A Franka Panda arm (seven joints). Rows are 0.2 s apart.
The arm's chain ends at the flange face. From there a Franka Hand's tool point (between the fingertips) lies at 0.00 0.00 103.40 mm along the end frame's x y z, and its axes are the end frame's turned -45 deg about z.
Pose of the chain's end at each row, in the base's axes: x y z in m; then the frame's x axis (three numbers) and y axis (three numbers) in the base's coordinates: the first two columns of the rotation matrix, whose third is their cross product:
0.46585 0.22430 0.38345 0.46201 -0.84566 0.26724 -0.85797 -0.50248 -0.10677
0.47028 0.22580 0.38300 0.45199 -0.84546 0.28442 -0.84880 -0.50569 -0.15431
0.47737 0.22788 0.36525 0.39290 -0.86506 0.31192 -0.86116 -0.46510 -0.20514
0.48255 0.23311 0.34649 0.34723 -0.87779 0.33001 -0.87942 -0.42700 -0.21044
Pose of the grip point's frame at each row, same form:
0.48907 0.20569 0.28442 0.93337 -0.24266 0.26447 -0.27999 -0.95328 0.11347
0.49864 0.20805 0.28516 0.91980 -0.24025 0.31023 -0.28059 -0.95541 0.09200
0.51072 0.20844 0.26933 0.88675 -0.28281 0.36562 -0.33111 -0.94057 0.07550
0.51622 0.21066 0.25134 0.86737 -0.31876 0.38216 -0.37632 -0.92263 0.08455

